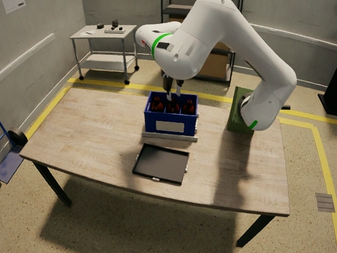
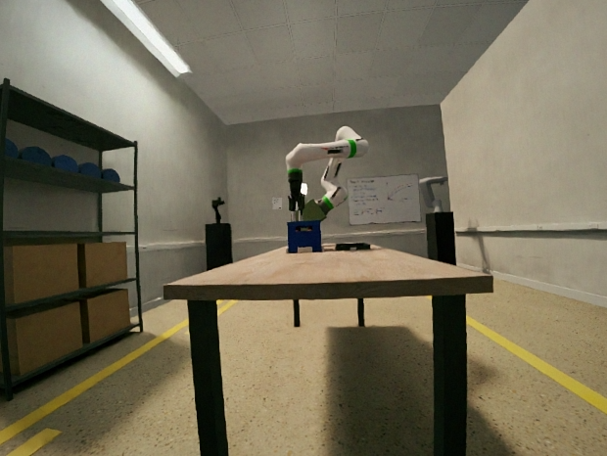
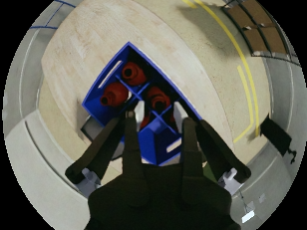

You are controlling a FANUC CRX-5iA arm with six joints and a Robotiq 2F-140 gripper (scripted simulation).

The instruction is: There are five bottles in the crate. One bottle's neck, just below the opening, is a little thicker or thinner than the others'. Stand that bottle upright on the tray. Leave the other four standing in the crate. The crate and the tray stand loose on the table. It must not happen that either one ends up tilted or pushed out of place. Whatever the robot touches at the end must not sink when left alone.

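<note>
My gripper is now 130 mm above the bottle. Also, from my hand: dark tray 320 mm to the left, 200 mm below; blue crate 130 mm below, 40 mm to the left.
</note>
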